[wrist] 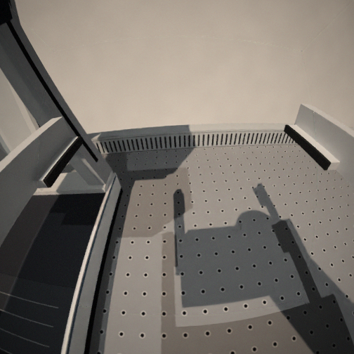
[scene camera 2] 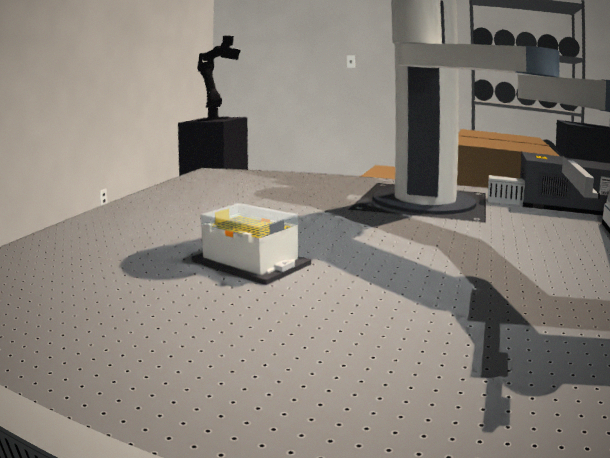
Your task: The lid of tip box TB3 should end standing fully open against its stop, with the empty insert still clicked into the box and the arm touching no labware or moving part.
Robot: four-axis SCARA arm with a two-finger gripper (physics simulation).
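Places are measured from the arm's base along level axes (x ahead, y left, z up), in metres.
Pixels of known places: arm's base, origin of its link: (scene camera 2: pixel 425 205).
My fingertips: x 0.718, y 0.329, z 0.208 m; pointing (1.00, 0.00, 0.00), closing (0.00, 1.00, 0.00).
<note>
Ahead of a thing's pixels: the offset from my fingertips to its top centre. "spot": to the spot under its first point.
The tip box @[0.203 m back, 0.534 m right, 0.118 m down] (scene camera 2: pixel 231 250), a white box with its label unreadable, stands on a dark base plate @[spot: 0.133 m back, 0.475 m right, 0.189 m down] (scene camera 2: pixel 267 280) left of centre in the scene view. Its clear lid @[spot: 0.172 m back, 0.579 m right, 0.121 m down] (scene camera 2: pixel 212 218) lies closed over the top, level as far as I can tell. The yellow insert grid @[0.203 m back, 0.534 m right, 0.121 m down] (scene camera 2: pixel 250 227) shows through the lid, inside the box; its clicks cannot be made out. An orange tab sits on the front side. My gripper (wrist: pixel 184 117) is open, with its two fingers wide apart at the left and right of the wrist view and nothing between them. The box does not show in the wrist view.
The arm's column (scene camera 2: pixel 424 135) stands behind and right of the box, with its links reaching right. A white slotted block @[spot: 0.763 m back, 0.126 m right, 0.164 m down] (scene camera 2: pixel 506 191) and a dark instrument @[spot: 0.751 m back, 0.015 m left, 0.125 m down] (scene camera 2: pixel 560 182) stand at the right. In the wrist view, a dark-bedded machine (wrist: pixel 50 260) stands at the left.
</note>
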